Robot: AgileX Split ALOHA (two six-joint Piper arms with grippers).
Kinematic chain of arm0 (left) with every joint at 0, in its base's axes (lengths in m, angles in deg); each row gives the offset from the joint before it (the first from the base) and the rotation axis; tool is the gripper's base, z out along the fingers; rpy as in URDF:
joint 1: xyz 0 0 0.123 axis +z
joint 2: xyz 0 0 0 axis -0.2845 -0.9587 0
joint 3: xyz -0.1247 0.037 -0.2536 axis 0.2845 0.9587 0
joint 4: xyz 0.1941 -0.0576 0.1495 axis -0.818 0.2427 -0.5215
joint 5: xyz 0 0 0 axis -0.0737 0.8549 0.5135
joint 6: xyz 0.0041 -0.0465 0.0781 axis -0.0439 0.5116 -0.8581
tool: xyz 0 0 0 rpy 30.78 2.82 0.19
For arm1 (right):
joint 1: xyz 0 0 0.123 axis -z
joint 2: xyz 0 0 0 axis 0.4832 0.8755 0
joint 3: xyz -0.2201 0.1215 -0.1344 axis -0.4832 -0.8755 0
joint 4: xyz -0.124 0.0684 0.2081 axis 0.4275 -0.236 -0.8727
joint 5: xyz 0 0 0 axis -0.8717 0.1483 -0.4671
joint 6: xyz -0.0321 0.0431 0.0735 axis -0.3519 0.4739 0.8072
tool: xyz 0 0 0 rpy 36.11 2.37 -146.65
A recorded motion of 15 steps. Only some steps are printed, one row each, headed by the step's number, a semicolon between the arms.
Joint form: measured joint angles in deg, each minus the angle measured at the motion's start. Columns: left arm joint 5, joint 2, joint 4, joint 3, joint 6, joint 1; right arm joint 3, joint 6, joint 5, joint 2, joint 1, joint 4.
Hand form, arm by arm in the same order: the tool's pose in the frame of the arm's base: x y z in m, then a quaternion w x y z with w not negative. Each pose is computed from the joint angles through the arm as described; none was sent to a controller.
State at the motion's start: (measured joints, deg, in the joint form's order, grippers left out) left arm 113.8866 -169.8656 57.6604 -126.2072 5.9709 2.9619; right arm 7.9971 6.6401 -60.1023 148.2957 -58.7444 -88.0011
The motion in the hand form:
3: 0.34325 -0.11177 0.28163 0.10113 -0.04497 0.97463 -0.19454; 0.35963 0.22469 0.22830 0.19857 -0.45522 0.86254 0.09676
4: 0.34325 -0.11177 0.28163 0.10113 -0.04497 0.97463 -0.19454; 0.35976 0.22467 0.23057 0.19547 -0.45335 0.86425 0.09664
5: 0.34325 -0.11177 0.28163 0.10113 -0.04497 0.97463 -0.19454; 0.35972 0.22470 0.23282 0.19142 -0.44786 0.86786 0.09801
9: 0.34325 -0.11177 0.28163 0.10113 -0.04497 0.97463 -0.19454; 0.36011 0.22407 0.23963 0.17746 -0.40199 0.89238 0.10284
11: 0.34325 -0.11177 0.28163 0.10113 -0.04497 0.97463 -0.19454; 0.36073 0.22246 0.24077 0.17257 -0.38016 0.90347 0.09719
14: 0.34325 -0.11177 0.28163 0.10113 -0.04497 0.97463 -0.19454; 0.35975 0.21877 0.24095 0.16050 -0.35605 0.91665 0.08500
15: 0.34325 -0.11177 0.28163 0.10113 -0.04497 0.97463 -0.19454; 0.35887 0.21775 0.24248 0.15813 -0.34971 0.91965 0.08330
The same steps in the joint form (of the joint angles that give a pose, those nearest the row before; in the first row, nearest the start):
3: 0.00 0.00 0.00 0.00 0.00 0.00; 2.51 2.40 -3.39 0.00 0.00 1.47
4: 0.00 0.00 0.00 0.00 0.00 0.00; 3.10 2.97 -4.29 0.00 0.00 1.72
5: 0.00 0.00 0.00 0.00 0.00 0.00; 3.68 3.97 -5.25 0.00 0.00 1.87
9: 0.00 0.00 0.00 0.00 0.00 0.00; 5.44 11.02 -7.95 0.00 0.00 2.95
11: 0.00 0.00 0.00 0.00 0.00 0.00; 5.82 14.64 -8.65 0.00 0.00 4.41
14: 0.00 0.00 0.00 0.00 0.00 0.00; 5.82 18.95 -10.10 -0.19 0.00 6.70
15: 0.00 0.00 0.00 0.00 0.00 0.00; 5.82 19.98 -10.59 -0.45 0.00 7.09

